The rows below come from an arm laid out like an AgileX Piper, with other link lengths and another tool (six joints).
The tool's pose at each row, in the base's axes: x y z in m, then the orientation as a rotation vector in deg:
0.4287, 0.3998, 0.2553, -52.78, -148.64, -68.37
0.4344, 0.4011, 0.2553, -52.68, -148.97, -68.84
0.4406, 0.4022, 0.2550, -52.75, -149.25, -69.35
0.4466, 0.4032, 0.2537, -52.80, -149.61, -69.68
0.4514, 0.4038, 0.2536, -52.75, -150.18, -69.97
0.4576, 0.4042, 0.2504, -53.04, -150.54, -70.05
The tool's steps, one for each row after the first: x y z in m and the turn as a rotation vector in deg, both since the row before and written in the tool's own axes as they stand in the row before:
-0.0040, 0.0040, 0.0016, -0.31, -0.26, -0.31
-0.0046, 0.0039, 0.0018, -0.36, -0.31, -0.22
-0.0048, 0.0031, 0.0024, -0.23, -0.34, -0.23
-0.0036, 0.0030, 0.0012, -0.19, -0.44, -0.38
-0.0059, 0.0016, 0.0034, -0.09, -0.43, -0.08

